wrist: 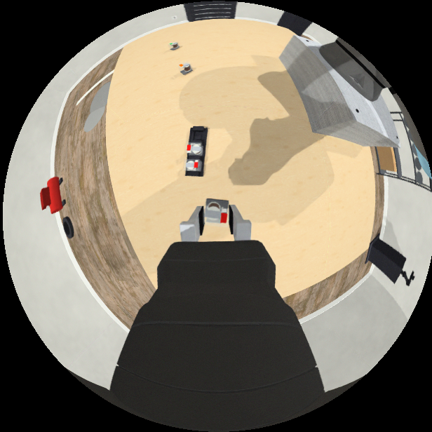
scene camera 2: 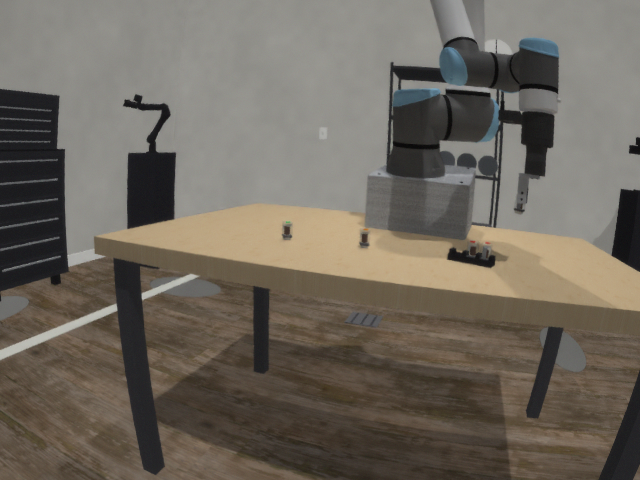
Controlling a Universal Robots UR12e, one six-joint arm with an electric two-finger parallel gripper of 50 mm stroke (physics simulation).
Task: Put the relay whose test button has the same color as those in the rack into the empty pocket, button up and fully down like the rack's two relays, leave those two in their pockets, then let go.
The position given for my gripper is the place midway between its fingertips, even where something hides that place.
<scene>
In view: my gripper (scene camera 2: 521,203).
My gripper also shows in the wrist view (wrist: 216,214).
</scene>
